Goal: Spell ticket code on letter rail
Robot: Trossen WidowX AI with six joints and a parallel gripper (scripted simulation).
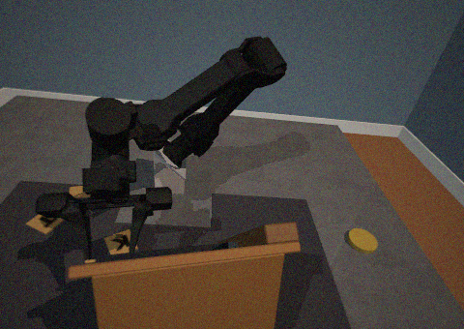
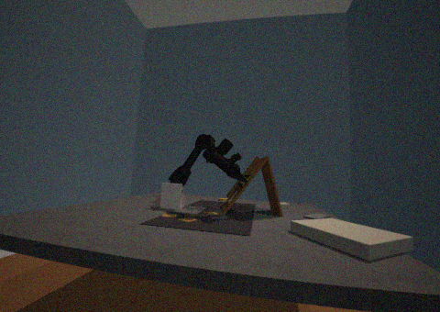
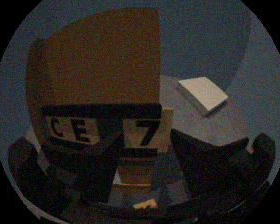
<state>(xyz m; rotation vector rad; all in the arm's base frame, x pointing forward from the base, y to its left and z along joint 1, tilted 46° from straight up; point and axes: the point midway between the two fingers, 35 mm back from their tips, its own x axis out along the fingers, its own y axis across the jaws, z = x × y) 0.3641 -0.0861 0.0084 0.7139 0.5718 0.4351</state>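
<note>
The ticket is 80 mm to the left of my gripper tip, 80 mm below it and 70 mm behind it. The rest, counted from my gripper tip: dark mat: 180 mm behind, 160 mm below, 50 mm to the left; then tile: 310 mm behind, 170 mm to the right, 160 mm below; then long white slab: 340 mm ahead, 290 mm to the right, 140 mm below.
</note>
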